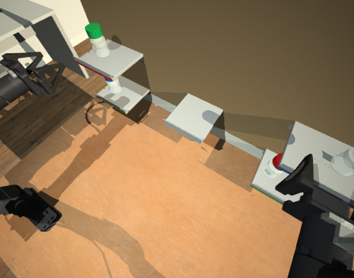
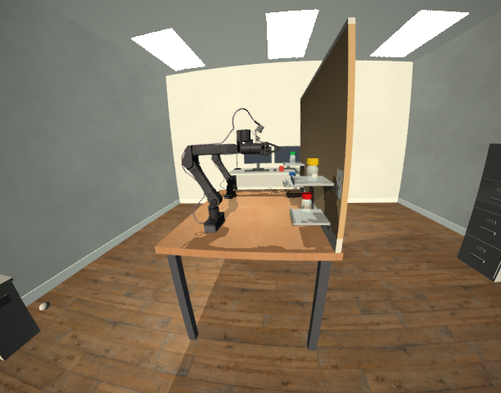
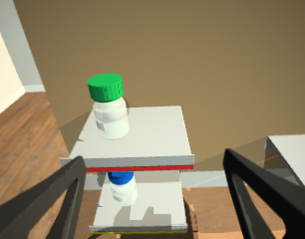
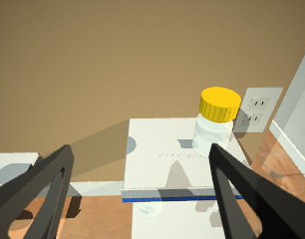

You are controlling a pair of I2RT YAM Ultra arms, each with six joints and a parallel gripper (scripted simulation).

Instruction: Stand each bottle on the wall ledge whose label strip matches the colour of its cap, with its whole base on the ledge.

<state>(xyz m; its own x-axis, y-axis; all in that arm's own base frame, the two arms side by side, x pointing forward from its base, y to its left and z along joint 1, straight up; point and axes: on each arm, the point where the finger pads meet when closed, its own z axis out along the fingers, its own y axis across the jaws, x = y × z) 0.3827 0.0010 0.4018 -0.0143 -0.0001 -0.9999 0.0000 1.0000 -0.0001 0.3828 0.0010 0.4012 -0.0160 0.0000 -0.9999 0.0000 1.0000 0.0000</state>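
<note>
The green-capped bottle is 220 mm ahead of my left hand, 60 mm to the left of it and 80 mm below it. From my left hand the other things lie so: red-capped bottle (150 mm ahead, 710 mm to the right, 270 mm below); then blue-capped bottle (210 mm ahead, 60 mm to the left, 270 mm below); then brown wall (280 mm ahead, 390 mm to the right, 30 mm above).
</note>
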